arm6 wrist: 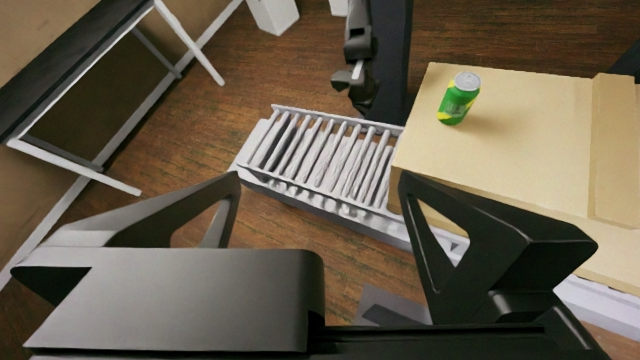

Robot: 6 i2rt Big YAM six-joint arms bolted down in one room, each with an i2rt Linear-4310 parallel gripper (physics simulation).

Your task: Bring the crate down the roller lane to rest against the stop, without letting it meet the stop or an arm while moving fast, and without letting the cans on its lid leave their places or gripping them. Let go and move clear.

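The tan crate (525,125) sits on the grey roller lane (300,202) at the right, cut off by the view's edge. Bare rollers show between its left end and the lane's left end. One green and yellow can (459,99) stands upright on the lid, near the crate's left end. No second can shows. The arm6 gripper (321,174) is open and empty, its right fingertip overlapping the crate's near edge in the view. Another arm's gripper (363,104) hangs by the lane's far rail, left of the crate; its fingers are too small to judge. Contact with the stop is not visible.
A raised cardboard strip (614,150) crosses the lid at the right. A dark upright column (390,55) stands behind the lane. A dark table with white legs (192,45) stands along the wall at the left. A white block (275,15) stands at the top.
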